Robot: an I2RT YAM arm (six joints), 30 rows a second.
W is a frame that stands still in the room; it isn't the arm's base.
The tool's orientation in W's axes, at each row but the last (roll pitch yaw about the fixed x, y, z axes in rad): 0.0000 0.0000 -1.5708; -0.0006 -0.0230 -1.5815; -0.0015 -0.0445 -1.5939; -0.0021 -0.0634 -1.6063; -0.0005 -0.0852 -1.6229; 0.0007 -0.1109 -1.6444; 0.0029 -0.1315 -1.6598; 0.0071 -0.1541 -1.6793; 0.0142 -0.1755 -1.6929; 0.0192 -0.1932 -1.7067
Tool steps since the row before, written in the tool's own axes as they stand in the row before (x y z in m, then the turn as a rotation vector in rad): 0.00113 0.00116 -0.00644 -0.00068 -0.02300 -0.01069; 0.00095 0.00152 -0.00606 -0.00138 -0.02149 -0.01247; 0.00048 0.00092 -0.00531 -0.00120 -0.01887 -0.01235; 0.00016 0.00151 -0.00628 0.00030 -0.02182 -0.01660; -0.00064 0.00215 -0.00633 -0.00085 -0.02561 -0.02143; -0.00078 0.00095 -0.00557 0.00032 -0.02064 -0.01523; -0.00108 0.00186 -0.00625 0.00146 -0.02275 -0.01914; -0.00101 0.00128 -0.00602 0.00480 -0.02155 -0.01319; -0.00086 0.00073 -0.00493 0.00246 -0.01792 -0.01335; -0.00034 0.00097 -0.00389 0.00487 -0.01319 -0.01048
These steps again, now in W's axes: 0.00116 -0.00113 -0.00644 -0.02300 0.00068 -0.01069; 0.00150 -0.00111 -0.00604 -0.02148 0.00132 -0.01249; 0.00090 -0.00074 -0.00528 -0.01887 0.00109 -0.01236; 0.00148 -0.00061 -0.00626 -0.02189 -0.00057 -0.01650; 0.00215 -0.00001 -0.00636 -0.02564 0.00036 -0.02141; 0.00096 0.00009 -0.00562 -0.02072 -0.00048 -0.01512; 0.00189 0.00008 -0.00633 -0.02296 -0.00193 -0.01885; 0.00132 -0.00007 -0.00609 -0.02207 -0.00443 -0.01245; 0.00079 -0.00011 -0.00499 -0.01818 -0.00260 -0.01296; 0.00098 -0.00055 -0.00386 -0.01379 -0.00502 -0.00960
